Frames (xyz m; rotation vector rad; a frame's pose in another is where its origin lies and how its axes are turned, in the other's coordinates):
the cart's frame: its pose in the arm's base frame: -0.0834 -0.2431 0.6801 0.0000 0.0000 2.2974
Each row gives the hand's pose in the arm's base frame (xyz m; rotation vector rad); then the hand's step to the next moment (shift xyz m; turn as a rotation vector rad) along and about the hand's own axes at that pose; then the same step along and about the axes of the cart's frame.
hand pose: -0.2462 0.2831 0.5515 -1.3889 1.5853 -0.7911
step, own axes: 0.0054 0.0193 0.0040 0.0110 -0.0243 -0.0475
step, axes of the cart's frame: 0.0021 0.0046 -0.0198 0.0074 0.0366 0.0396
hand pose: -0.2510 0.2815 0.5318 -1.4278 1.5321 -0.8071
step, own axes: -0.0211 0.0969 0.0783 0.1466 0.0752 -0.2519
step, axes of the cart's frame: 0.0116 -0.0492 -0.1158 0.0502 0.2965 0.0131
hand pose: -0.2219 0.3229 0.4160 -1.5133 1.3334 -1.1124
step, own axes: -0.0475 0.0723 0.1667 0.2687 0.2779 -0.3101
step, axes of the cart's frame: -0.0593 -0.1314 -0.1204 0.0120 0.4715 -0.1521
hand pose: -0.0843 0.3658 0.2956 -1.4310 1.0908 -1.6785
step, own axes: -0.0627 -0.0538 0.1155 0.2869 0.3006 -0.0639
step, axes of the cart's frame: -0.0398 -0.1335 0.0277 -0.1972 0.3385 -0.1526
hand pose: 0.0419 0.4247 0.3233 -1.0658 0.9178 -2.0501
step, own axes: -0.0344 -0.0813 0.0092 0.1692 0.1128 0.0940
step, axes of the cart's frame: 0.0476 -0.0504 0.0555 -0.1836 0.1271 0.0182
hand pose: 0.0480 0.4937 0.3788 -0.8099 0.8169 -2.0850
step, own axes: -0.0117 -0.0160 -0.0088 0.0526 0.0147 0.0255
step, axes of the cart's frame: 0.0197 -0.0083 0.0035 -0.0411 0.0399 0.0188
